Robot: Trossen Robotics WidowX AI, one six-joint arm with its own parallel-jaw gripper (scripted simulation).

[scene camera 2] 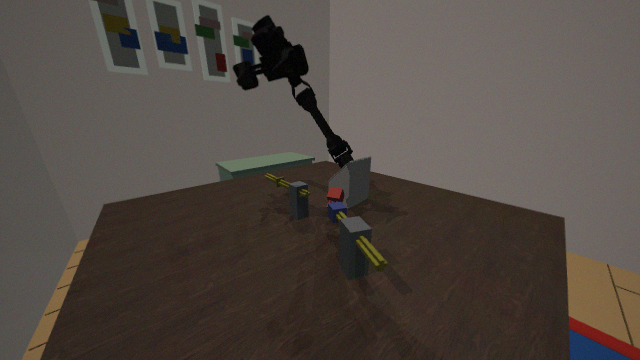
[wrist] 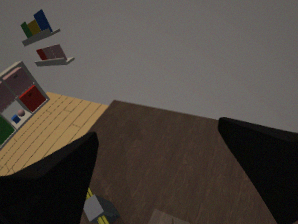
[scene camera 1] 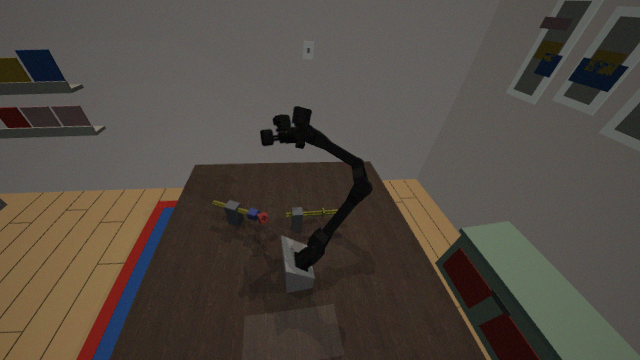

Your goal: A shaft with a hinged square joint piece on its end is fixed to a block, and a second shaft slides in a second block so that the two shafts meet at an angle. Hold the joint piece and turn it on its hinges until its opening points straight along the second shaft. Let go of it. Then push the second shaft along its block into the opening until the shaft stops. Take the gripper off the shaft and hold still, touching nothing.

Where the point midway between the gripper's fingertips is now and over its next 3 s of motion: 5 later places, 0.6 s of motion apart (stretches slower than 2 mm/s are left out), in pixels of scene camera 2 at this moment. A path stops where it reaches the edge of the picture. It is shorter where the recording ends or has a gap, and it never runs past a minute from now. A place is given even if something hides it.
My gripper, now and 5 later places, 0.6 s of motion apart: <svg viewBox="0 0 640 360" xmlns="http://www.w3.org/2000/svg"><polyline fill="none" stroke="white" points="255,78 318,130 343,156 344,162 344,172 343,189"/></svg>
